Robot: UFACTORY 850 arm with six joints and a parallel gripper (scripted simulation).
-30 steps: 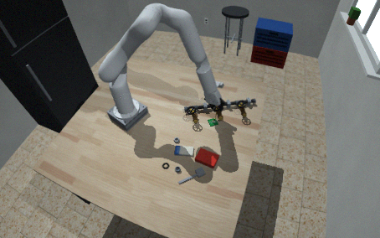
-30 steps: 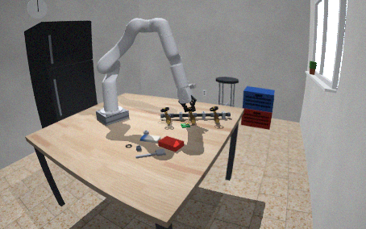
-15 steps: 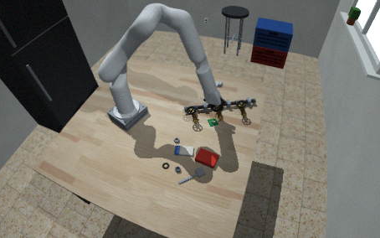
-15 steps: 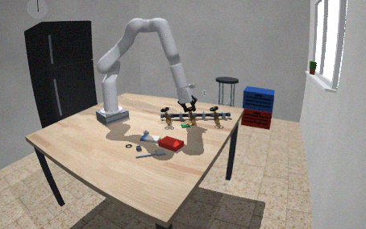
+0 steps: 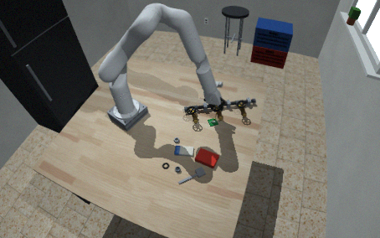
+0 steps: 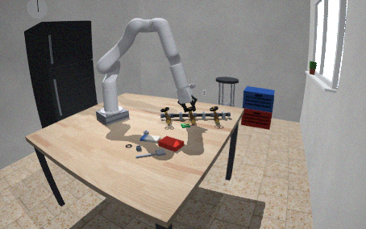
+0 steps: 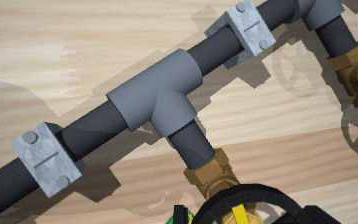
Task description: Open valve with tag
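My hand is 100 mm above the green tag, 50 mm to the left of it and 30 mm past it. Round my hand: grey scraper: 440 mm to the right, 100 mm below, 60 mm behind; then red box: 330 mm to the right, 90 mm below, 10 mm behind; then white block: 300 mm to the right, 150 mm behind, 100 mm below.
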